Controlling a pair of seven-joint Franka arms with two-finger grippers.
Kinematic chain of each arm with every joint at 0, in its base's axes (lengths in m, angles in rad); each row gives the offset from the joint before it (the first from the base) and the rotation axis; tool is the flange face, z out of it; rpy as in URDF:
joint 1: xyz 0 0 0.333 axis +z
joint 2: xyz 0 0 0 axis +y
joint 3: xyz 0 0 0.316 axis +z
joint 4: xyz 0.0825 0 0 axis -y
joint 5: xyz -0.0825 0 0.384 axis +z
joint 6: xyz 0 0 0 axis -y
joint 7: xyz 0.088 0 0 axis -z
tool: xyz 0 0 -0.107 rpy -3.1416 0 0
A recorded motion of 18 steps. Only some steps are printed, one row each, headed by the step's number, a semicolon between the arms.
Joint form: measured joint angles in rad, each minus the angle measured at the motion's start. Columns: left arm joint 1, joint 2, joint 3, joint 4, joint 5, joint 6, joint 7; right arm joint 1, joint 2, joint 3, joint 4, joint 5, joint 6, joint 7.
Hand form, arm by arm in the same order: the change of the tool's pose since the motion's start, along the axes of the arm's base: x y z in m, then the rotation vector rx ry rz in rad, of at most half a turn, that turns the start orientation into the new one. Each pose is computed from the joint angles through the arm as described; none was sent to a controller.
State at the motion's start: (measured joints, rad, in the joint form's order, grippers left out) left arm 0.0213 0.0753 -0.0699 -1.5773 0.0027 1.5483 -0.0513; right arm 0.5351 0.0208 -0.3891 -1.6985 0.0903 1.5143 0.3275
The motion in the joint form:
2: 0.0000 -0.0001 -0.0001 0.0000 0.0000 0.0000 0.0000; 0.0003 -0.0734 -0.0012 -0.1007 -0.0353 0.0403 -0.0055
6: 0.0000 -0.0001 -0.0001 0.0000 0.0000 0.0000 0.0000; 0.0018 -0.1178 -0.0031 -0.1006 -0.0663 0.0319 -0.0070
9: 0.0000 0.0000 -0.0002 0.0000 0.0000 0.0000 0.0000; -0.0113 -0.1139 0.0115 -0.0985 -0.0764 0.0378 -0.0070
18: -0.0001 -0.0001 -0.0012 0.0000 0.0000 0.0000 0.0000; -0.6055 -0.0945 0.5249 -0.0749 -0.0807 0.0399 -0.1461
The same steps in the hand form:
2: 0.0000 -0.0001 0.0001 0.0000 -0.0001 -0.0001; -0.0183 -0.0131 -0.0072 -0.0051 -0.0087 0.0077
6: 0.0000 -0.0001 0.0001 0.0000 -0.0001 -0.0001; -0.0272 -0.0218 0.0133 -0.0135 -0.0432 0.0142
9: 0.0000 -0.0001 0.0000 0.0000 0.0000 -0.0002; -0.0257 -0.0213 0.0131 -0.0254 -0.0499 0.0168
18: -0.0001 -0.0007 0.0001 -0.0001 -0.0001 -0.0013; -0.0168 -0.0537 0.0171 -0.0497 -0.0686 0.0725

